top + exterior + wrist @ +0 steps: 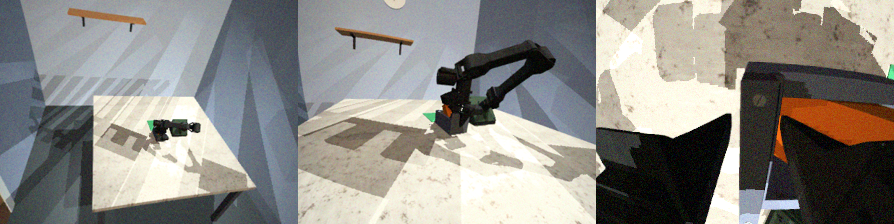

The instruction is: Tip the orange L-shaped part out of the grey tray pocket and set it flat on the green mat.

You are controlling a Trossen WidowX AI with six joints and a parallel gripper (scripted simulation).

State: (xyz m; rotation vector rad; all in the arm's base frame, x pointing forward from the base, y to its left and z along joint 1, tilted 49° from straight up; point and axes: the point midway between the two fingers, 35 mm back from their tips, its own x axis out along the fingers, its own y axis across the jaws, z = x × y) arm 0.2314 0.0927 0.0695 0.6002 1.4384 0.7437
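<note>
The orange L-shaped part is 50 mm to the right of my gripper tip and 10 mm above it. Round my gripper tip: green mat: 220 mm to the right, 50 mm below, 10 mm ahead.
</note>
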